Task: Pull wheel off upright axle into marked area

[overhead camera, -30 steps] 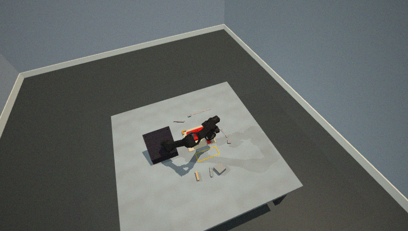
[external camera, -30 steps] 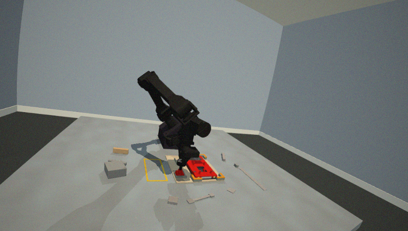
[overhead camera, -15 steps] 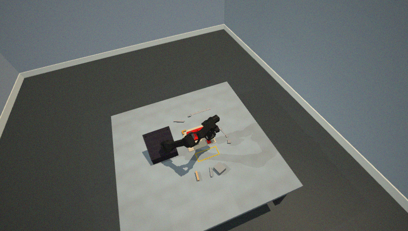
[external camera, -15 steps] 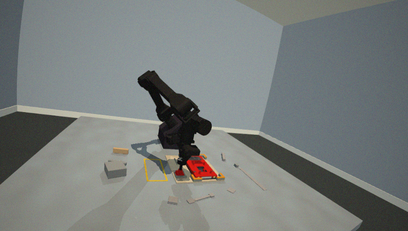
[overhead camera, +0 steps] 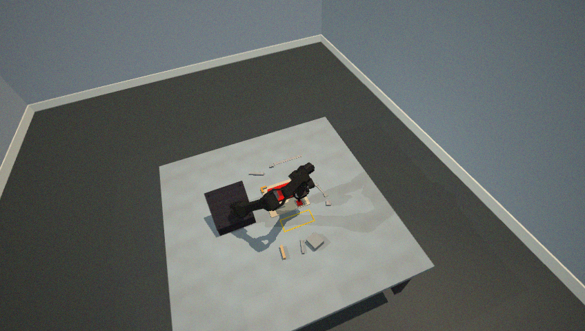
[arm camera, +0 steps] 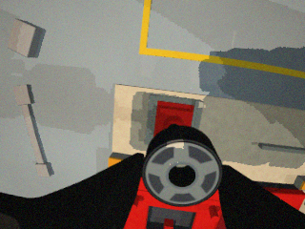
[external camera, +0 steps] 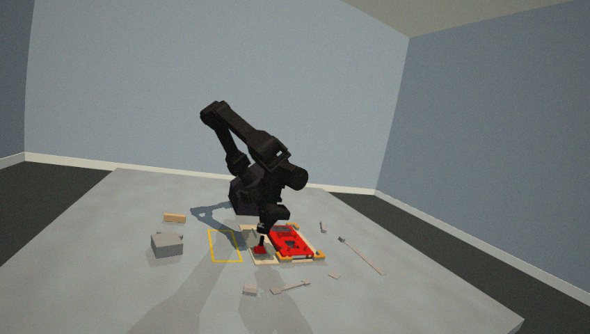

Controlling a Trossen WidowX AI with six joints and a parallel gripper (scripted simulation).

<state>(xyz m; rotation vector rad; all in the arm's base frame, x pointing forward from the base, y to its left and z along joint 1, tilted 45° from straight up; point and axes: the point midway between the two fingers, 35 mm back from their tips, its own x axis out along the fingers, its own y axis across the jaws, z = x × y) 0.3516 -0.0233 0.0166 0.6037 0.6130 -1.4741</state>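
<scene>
Right now the black axle is 50 mm below my gripper tip. Also, from my gripper tip: tan block: 190 mm behind, 260 mm to the right, 70 mm below; then wheel: right at my gripper tip; then grey block: 10 mm behind, 270 mm to the right, 70 mm below.
</scene>
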